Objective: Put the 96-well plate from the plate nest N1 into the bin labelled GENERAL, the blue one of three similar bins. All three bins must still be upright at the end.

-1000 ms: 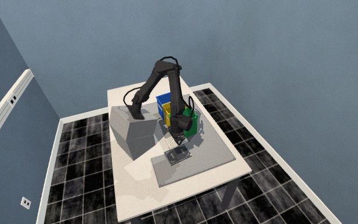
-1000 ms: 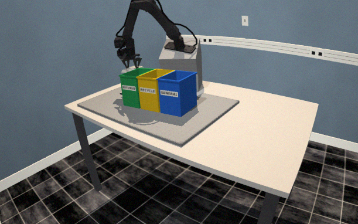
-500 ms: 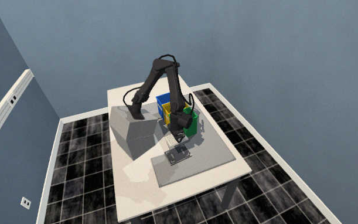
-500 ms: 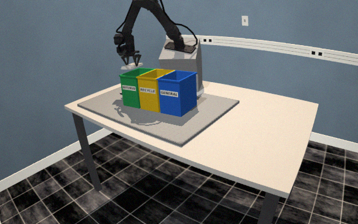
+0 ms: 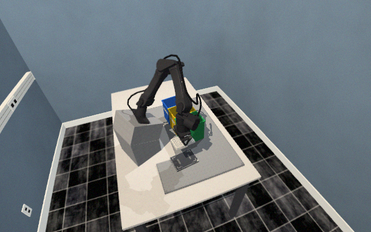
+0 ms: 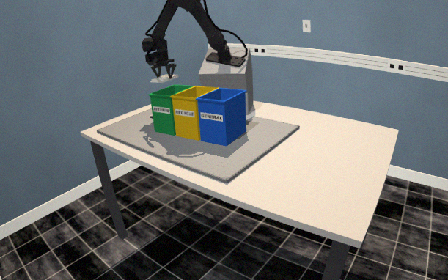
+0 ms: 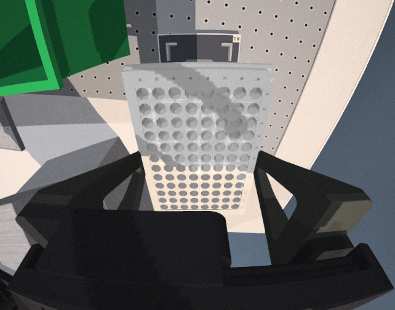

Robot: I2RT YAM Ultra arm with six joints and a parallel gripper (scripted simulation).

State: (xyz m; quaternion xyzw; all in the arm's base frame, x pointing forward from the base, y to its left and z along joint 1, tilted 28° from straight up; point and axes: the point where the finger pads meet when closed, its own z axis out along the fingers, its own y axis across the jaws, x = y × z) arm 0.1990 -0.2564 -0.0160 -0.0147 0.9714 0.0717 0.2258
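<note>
The blue general bin lies 44 cm to the left of my hand, 12 cm below it and 12 cm ahead of it. From my hand the other things lie so: white 96-well plate: 1 cm below; dark plate nest N1: 20 cm below; green returns bin: 18 cm to the left, 13 cm ahead, 12 cm below.
</note>
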